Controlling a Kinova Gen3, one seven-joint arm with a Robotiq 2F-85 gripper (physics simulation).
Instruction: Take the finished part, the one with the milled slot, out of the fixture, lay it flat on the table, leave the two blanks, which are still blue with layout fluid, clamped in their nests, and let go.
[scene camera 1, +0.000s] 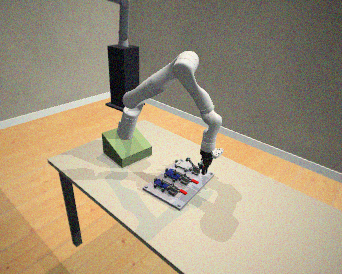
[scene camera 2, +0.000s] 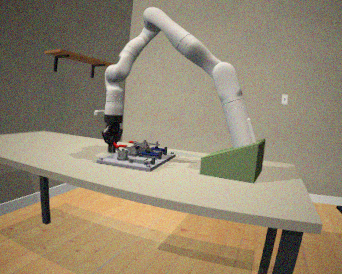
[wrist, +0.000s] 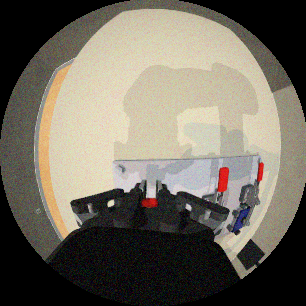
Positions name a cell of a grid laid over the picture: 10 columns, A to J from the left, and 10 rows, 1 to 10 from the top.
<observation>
In view: the gripper (wrist: E7) and a fixture plate (wrist: G6).
</observation>
